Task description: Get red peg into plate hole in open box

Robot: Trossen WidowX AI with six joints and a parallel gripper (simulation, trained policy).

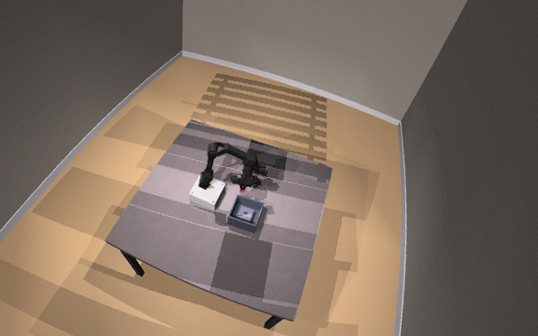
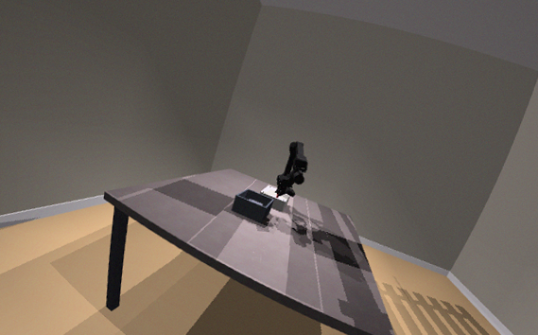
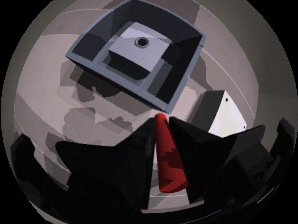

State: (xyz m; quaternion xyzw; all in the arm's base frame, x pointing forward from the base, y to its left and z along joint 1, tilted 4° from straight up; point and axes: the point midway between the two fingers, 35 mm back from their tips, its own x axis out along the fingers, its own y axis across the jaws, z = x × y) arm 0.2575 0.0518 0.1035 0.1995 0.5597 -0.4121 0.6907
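Right now the plate is 8 cm ahead of my gripper tip, 10 cm to the right of it and 9 cm below it. Round my gripper tip: dark blue box (8 cm ahead, 10 cm to the right, 11 cm below); then red peg (1 cm to the left, 2 cm above).
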